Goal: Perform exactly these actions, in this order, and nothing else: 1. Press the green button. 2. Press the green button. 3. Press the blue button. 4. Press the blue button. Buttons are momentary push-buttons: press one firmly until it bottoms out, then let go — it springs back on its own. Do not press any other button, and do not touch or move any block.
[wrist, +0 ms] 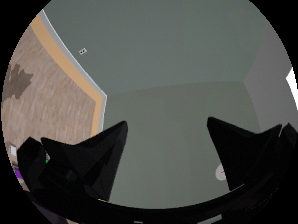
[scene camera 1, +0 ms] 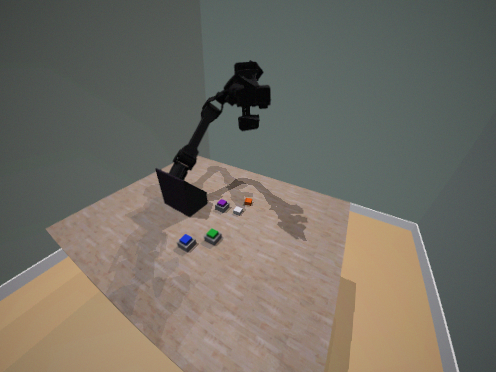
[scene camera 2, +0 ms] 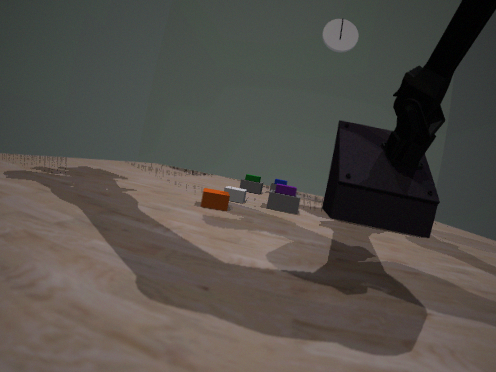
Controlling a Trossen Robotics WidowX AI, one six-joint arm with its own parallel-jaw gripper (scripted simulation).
My gripper shows in the wrist view and in scene camera 1; in scene camera 2 it is out of frame. The same spot on my gripper: [scene camera 1: 249, 77] is [wrist: 254, 165].
